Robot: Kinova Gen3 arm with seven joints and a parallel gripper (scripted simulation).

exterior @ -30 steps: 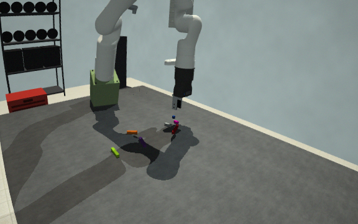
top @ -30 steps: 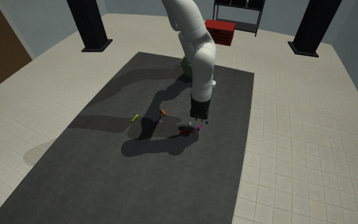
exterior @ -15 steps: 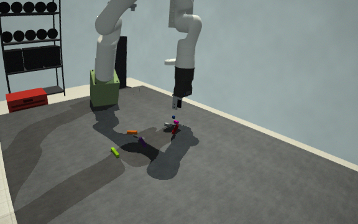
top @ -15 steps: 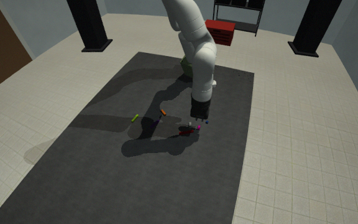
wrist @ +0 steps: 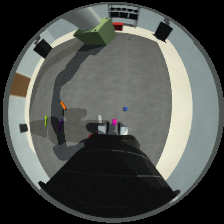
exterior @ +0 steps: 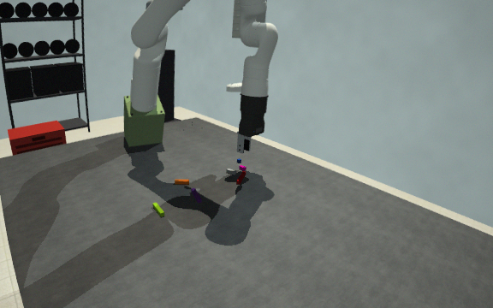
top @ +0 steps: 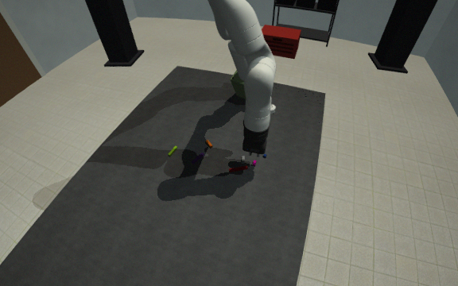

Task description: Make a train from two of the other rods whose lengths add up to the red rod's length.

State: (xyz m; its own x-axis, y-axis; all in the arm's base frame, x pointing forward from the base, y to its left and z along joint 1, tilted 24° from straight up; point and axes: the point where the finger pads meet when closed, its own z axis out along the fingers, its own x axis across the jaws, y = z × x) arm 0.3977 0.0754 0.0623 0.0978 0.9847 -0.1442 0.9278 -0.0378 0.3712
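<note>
Right now the magenta rod is 80 mm below my hand. The rest, counted from my hand: blue rod 40 mm behind, 40 mm to the left, 80 mm below; grey rod 10 mm behind, 40 mm to the right, 80 mm below; red rod 30 mm ahead, 50 mm to the right, 80 mm below.
</note>
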